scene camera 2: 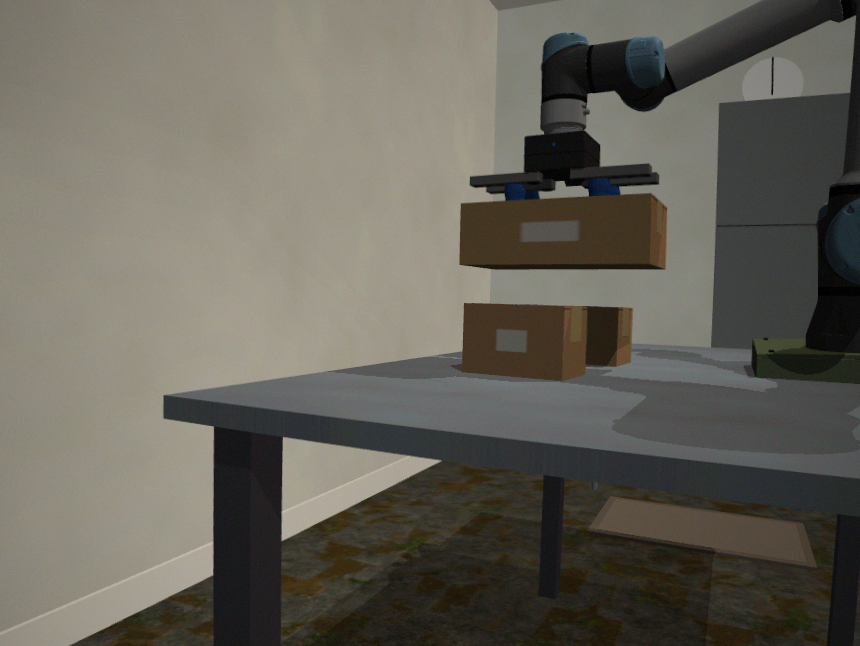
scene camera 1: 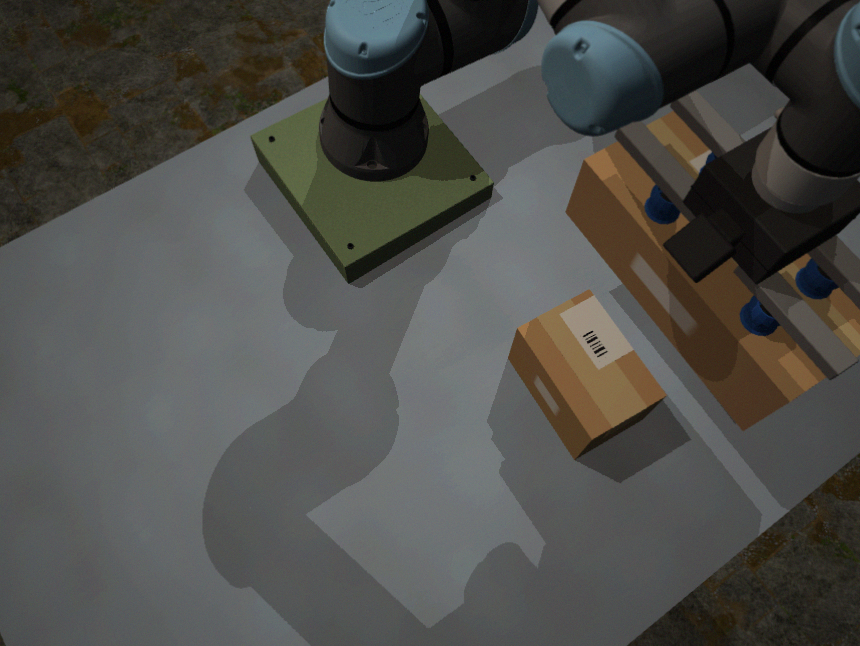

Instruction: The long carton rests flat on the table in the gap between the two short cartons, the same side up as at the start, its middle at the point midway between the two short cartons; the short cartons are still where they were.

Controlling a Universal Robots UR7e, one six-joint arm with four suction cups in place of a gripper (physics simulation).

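Where they show: arm's base, origin of its link: [scene camera 2: 858,347] [scene camera 1: 374,135].
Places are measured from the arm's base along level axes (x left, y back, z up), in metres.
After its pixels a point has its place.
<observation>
The long carton [scene camera 1: 723,361] @(y -0.538, x -0.019, z 0.175 m) [scene camera 2: 542,253] @(y -0.492, x 0.145, z 0.133 m) hangs level in the air beneath my gripper [scene camera 1: 738,241] @(y -0.472, x 0.062, z 0.205 m) [scene camera 2: 563,182], whose blue suction cups are pressed on its top. A clear gap shows between its underside and the tops of the short cartons in the scene camera 2 view. One short carton [scene camera 1: 615,382] @(y -0.473, x -0.058, z 0.053 m) [scene camera 2: 603,337] @(y -0.399, x 0.004, z 0.000 m), with a barcode label on top, stands on the table. The other short carton [scene camera 2: 542,347] @(y -0.474, x 0.262, z -0.005 m) stands nearer to scene camera 2; it does not show in the scene camera 1 view. The gap between the short cartons is largely hidden in the scene camera 2 view.
The robot's green base plate [scene camera 1: 389,208] @(y -0.101, x -0.064, z -0.002 m) [scene camera 2: 785,362] @(y -0.126, x 0.079, z -0.023 m) sits on the grey table [scene camera 1: 104,333] @(y 0.039, x -0.443, z -0.048 m) [scene camera 2: 333,399] @(y -0.649, x 0.551, z -0.048 m). A pale wall [scene camera 2: 243,208] stands beside the table. A tall grey cabinet [scene camera 2: 771,159] stands behind. The table's edge runs past the cartons.
</observation>
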